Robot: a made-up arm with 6 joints. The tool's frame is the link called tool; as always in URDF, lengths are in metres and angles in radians. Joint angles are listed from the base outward.
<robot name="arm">
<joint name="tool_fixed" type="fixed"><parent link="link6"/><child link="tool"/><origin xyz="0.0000 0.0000 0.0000" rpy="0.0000 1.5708 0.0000"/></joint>
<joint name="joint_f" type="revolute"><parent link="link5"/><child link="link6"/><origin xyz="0.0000 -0.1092 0.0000" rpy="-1.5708 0.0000 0.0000"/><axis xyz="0 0 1"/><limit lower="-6.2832" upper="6.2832"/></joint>
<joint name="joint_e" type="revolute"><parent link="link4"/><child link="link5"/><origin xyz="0.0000 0.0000 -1.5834" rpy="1.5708 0.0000 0.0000"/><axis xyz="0 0 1"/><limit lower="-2.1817" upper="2.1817"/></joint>
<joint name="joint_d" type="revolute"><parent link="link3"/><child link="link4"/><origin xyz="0.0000 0.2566 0.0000" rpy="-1.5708 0.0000 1.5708"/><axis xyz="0 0 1"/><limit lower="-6.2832" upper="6.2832"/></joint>
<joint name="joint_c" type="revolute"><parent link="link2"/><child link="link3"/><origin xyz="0.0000 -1.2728 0.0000" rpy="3.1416 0.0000 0.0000"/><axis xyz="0 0 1"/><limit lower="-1.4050" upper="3.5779"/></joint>
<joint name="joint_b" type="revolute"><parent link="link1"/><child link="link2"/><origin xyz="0.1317 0.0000 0.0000" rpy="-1.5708 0.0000 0.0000"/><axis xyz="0 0 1"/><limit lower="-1.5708" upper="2.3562"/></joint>
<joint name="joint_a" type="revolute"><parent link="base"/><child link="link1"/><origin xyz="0.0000 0.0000 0.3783"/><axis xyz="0 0 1"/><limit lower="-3.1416" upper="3.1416"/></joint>
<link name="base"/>
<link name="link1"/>
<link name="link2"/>
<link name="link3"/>
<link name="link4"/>
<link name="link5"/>
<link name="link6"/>
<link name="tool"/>
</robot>
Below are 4 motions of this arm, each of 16 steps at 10 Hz.
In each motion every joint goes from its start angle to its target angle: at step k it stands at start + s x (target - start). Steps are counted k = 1, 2, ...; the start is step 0. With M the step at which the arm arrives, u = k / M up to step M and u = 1 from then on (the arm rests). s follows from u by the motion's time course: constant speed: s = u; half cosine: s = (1 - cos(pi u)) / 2; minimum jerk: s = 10 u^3 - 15 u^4 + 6 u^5.
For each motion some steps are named. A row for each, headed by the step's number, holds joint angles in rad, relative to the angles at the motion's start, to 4 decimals.
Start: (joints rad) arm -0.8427 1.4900 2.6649 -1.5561 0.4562 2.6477
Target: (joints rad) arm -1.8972 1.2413 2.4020 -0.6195 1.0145 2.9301
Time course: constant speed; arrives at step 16
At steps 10, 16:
10: -0.6591 -0.1554 -0.1643 0.5854 0.3489 0.1765
16: -1.0545 -0.2487 -0.2629 0.9366 0.5583 0.2824

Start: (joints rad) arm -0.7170 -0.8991 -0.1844 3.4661 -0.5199 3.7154
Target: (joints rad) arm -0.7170 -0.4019 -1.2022 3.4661 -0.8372 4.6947
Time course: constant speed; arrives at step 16
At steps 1, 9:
1: 0.0000 0.0311 -0.0636 0.0000 -0.0198 0.0612
9: 0.0000 0.2797 -0.5725 0.0000 -0.1785 0.5509

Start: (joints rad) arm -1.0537 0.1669 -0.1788 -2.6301 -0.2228 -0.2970
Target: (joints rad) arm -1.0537 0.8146 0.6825 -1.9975 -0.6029 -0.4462
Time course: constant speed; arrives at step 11
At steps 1, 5, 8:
1: 0.0000 0.0589 0.0783 0.0575 -0.0346 -0.0136
5: 0.0000 0.2944 0.3915 0.2875 -0.1728 -0.0678
8: 0.0000 0.4711 0.6264 0.4601 -0.2764 -0.1085

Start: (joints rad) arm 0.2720 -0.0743 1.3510 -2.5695 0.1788 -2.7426
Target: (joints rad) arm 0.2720 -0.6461 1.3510 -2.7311 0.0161 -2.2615
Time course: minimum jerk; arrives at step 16
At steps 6, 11, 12, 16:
6: 0.0000 -0.1574 0.0000 -0.0445 -0.0448 0.1324
11: 0.0000 -0.4689 0.0000 -0.1325 -0.1334 0.3945
12: 0.0000 -0.5126 0.0000 -0.1449 -0.1459 0.4313
16: 0.0000 -0.5718 0.0000 -0.1616 -0.1627 0.4811

